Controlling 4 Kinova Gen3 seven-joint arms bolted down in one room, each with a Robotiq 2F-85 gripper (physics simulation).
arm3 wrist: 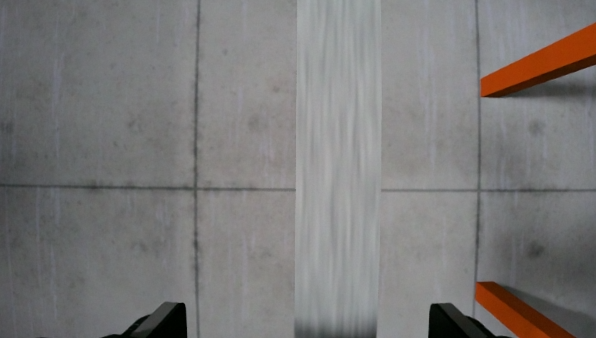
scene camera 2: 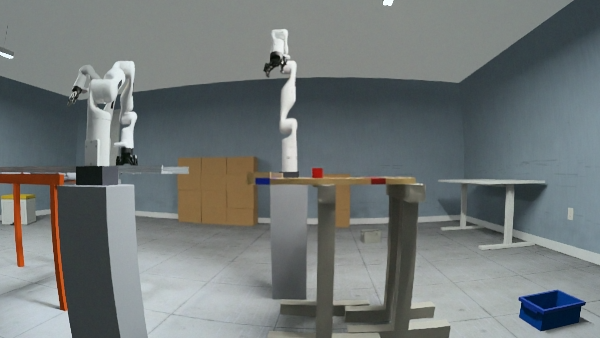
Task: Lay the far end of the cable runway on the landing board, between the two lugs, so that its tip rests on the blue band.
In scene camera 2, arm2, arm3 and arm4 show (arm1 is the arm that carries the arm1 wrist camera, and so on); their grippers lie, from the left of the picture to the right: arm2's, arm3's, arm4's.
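Note:
The pale grey cable runway [arm3 wrist: 338, 150] [scene camera 2: 175, 170] runs lengthwise through the arm3 wrist view. In scene camera 2 its far end sticks out level, left of the landing board [scene camera 2: 350, 181], with a gap between them. The blue band [scene camera 2: 262, 181] is at the board's left end; a small tan block [scene camera 2: 275, 175], perhaps a lug, stands above it. Arm3's gripper [arm3 wrist: 307, 320] [scene camera 2: 127, 162] is open, pointing down just above the runway, which passes between its fingertips in the wrist view. Arm4's gripper [scene camera 2: 275, 71] is open, high above the board. Arm2's gripper [scene camera 2: 72, 102] is raised at left, its fingers too small to judge. Arm1's gripper does not show.
A red cube [scene camera 2: 317, 172] stands on the board, which has a red band [scene camera 2: 378, 181]. Orange trestle legs [arm3 wrist: 540, 62] [scene camera 2: 57, 240] stand at one side. A grey pedestal [scene camera 2: 289, 240] stands behind the board. Cartons [scene camera 2: 215, 190], a white table [scene camera 2: 492, 181] and a blue bin [scene camera 2: 550, 312] lie farther off.

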